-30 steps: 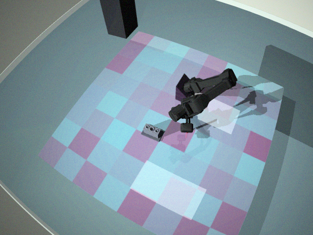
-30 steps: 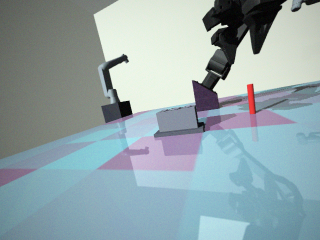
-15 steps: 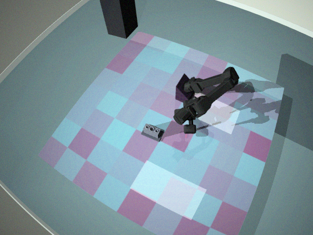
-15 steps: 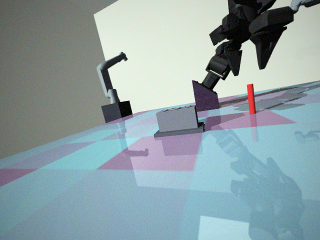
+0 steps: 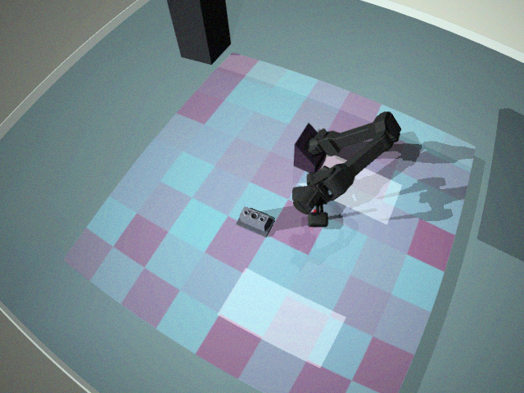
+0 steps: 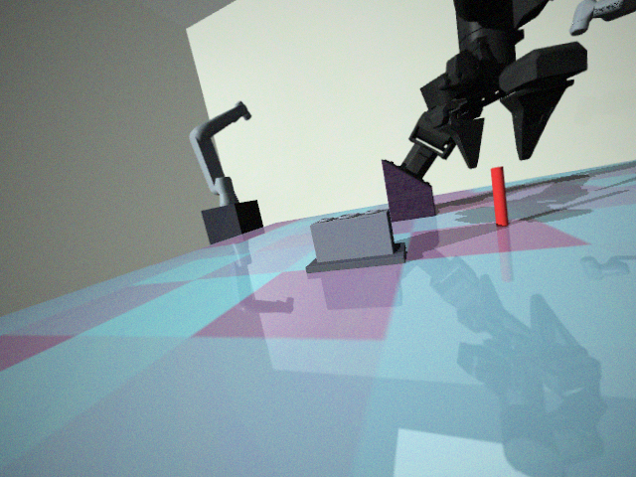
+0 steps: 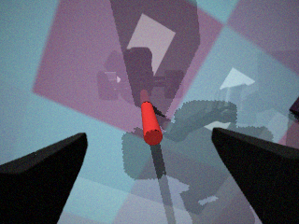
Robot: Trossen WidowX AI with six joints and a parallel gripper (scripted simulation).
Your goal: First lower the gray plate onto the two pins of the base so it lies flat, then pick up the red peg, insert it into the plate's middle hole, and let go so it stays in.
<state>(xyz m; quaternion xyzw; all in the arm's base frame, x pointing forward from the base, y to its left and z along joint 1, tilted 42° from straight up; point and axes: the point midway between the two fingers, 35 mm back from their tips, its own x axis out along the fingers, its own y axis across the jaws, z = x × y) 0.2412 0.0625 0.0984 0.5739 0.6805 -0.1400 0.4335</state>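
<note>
The red peg lies 4 cm below my gripper tip. Also, from my gripper tip: dark base: 18 cm to the right, 10 cm ahead, 8 cm below; then gray plate: 18 cm to the right, 10 cm ahead, 4 cm below.
</note>
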